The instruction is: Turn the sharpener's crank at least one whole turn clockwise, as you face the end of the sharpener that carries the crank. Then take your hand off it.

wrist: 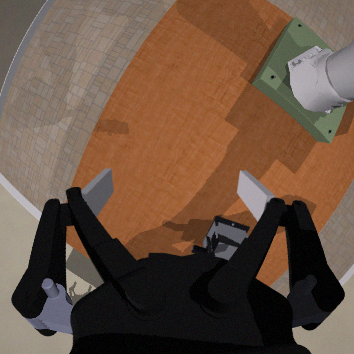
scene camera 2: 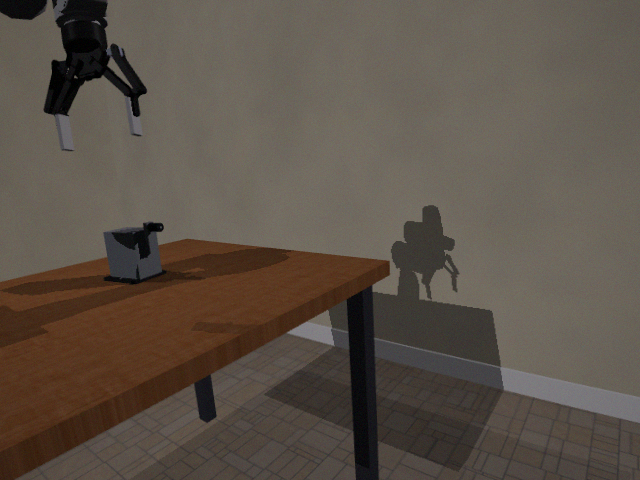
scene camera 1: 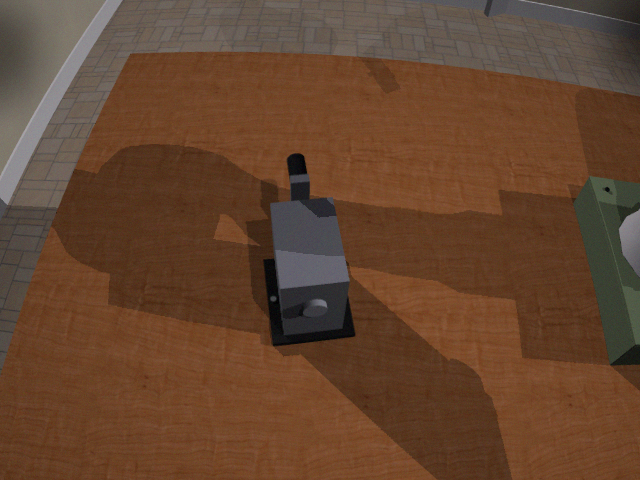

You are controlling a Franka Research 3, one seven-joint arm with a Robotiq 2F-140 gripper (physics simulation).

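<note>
The sharpener point(scene camera 1: 310, 232) point(scene camera 2: 120, 258) point(wrist: 231, 234) is a grey box on a black base plate, upright on the table. Its crank point(scene camera 1: 299, 188) is at the far end in scene camera 1, with the arm standing up and a black knob point(scene camera 1: 296, 164) point(scene camera 2: 155, 226) at its top, sticking outward. In the wrist view the crank is small and partly hidden by the gripper body. A small round grey disc point(scene camera 1: 314, 308) is on the opposite end. My gripper point(scene camera 2: 101, 142) point(wrist: 175, 180) is wide open and empty, fingers down, high above the sharpener and apart from it. It does not show in scene camera 1.
The wooden table point(scene camera 1: 155, 413) point(scene camera 2: 206, 299) point(wrist: 165, 110) carries a green mounting block point(scene camera 1: 594, 248) point(wrist: 272, 89) with the white arm base point(wrist: 312, 85) on it. A beige wall point(scene camera 2: 465, 129) stands beyond the table. Arm shadows fall across the table and sharpener.
</note>
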